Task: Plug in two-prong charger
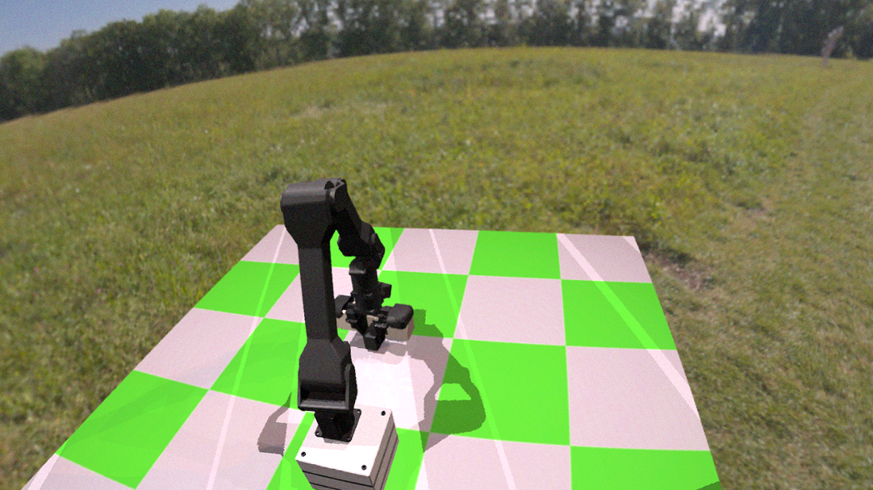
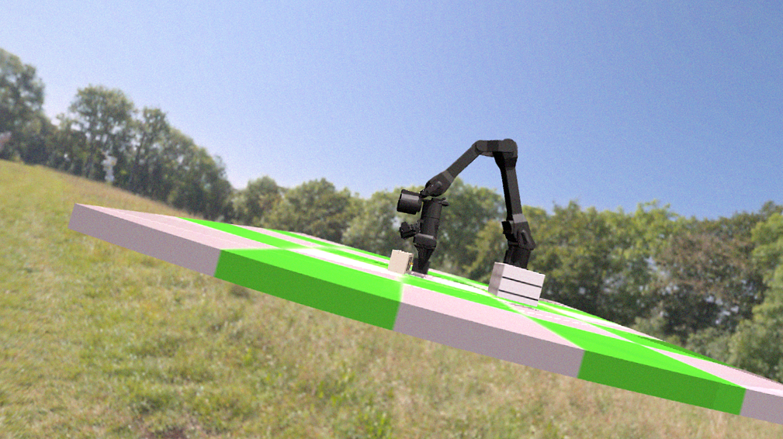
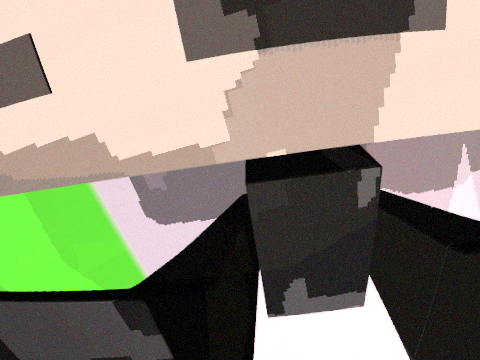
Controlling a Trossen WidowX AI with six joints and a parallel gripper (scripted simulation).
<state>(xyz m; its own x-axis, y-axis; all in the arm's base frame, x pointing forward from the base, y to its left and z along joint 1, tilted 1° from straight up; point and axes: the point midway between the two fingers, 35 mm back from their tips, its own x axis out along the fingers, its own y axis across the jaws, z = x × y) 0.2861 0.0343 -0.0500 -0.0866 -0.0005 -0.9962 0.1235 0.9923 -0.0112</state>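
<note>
The black two-prong charger is 20 mm ahead of my gripper tip and 10 mm above it.
</note>
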